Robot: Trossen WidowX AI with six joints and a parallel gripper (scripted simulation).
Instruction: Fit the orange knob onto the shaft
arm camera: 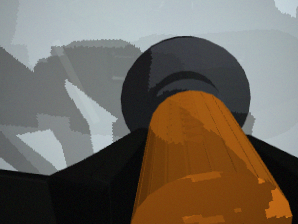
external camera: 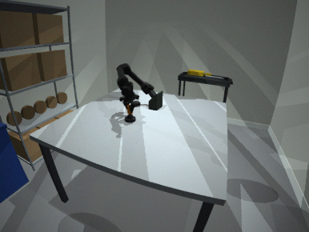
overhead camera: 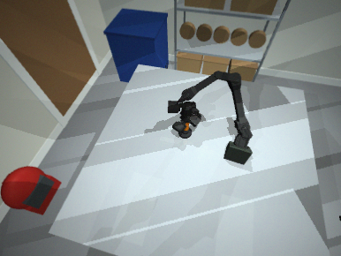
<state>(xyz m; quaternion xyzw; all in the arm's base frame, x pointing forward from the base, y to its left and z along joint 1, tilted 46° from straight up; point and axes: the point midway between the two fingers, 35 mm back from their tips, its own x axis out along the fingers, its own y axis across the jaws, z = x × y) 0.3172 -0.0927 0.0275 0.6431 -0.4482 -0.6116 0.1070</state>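
Right now the orange knob is 2 cm above my gripper tip. Round my gripper tip: dark round pedestal 4 cm below.
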